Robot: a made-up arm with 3 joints. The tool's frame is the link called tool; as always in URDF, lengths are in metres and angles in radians. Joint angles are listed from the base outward. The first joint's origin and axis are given. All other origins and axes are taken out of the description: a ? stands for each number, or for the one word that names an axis. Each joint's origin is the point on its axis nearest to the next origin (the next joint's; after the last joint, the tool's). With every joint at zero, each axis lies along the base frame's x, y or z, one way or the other. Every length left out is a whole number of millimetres.
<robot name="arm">
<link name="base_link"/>
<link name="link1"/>
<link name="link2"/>
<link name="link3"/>
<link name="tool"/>
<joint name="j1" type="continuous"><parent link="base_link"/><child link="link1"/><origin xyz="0.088 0 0.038" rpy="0 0 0"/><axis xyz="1 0 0"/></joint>
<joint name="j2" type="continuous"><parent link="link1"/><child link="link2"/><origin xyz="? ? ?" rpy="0 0 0"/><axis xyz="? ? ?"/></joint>
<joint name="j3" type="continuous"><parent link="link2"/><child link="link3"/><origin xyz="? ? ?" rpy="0 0 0"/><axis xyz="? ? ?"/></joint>
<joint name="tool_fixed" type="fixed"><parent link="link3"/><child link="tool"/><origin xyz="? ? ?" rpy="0 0 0"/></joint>
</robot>
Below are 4 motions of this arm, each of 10 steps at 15 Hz.
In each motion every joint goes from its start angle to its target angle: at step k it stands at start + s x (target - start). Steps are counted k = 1, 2, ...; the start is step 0. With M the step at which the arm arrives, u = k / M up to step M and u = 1 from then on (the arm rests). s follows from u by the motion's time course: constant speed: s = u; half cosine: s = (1 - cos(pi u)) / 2; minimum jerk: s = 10 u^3 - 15 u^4 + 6 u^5.
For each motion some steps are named. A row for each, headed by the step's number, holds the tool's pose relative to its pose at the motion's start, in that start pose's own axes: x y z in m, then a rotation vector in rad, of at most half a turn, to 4 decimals.
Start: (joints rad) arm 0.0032 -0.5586 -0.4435
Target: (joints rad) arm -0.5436 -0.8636 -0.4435
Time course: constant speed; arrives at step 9
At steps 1, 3, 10:
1: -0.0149 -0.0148 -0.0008 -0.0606 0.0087 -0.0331
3: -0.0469 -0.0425 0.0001 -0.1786 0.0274 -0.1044
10: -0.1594 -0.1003 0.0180 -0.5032 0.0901 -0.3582

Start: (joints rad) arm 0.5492 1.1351 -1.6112
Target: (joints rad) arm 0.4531 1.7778 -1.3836
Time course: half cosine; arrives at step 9
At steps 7, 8, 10:
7: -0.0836 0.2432 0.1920 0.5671 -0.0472 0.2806
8: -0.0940 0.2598 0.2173 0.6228 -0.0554 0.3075
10: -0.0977 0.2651 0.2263 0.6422 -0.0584 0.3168

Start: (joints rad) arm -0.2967 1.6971 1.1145
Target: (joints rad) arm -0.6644 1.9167 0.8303
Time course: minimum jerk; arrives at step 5
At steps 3, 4, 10:
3: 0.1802 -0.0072 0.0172 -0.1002 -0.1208 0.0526
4: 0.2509 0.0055 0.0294 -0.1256 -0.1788 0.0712
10: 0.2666 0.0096 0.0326 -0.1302 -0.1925 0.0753

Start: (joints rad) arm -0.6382 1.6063 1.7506
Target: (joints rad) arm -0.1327 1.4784 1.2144
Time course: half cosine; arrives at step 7
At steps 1, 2, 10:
1: -0.0072 0.0068 0.0000 0.0064 -0.0003 -0.0516
2: -0.0263 0.0260 -0.0001 0.0242 -0.0009 -0.1961
10: -0.1156 0.1460 0.0002 0.1304 -0.0034 -1.0411

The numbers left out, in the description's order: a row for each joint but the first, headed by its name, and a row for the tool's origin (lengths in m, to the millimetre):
j2: xyz 0 -0.159 0.388, axis 0 -1 0
j3: xyz 0.116 0 -0.479, axis 0 0 1
tool: xyz 0.048 0.084 0

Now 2 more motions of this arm.
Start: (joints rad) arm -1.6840 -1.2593 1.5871
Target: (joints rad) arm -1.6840 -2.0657 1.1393
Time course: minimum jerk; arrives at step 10
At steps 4, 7, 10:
4: 0.0134 0.1149 0.0058 0.2558 0.0140 -0.1414
7: 0.0325 0.2877 0.0712 0.6688 0.1156 -0.3604
10: 0.0376 0.3350 0.1043 0.7954 0.1675 -0.4231

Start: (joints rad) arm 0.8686 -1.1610 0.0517
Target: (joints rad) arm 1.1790 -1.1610 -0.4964
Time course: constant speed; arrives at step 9
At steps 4, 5, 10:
4: 0.0297 -0.0183 -0.0048 0.0548 0.0038 -0.1170
5: 0.0373 -0.0226 -0.0063 0.0683 0.0069 -0.1462
10: 0.0677 -0.0384 -0.0134 0.1206 0.0273 -0.2627

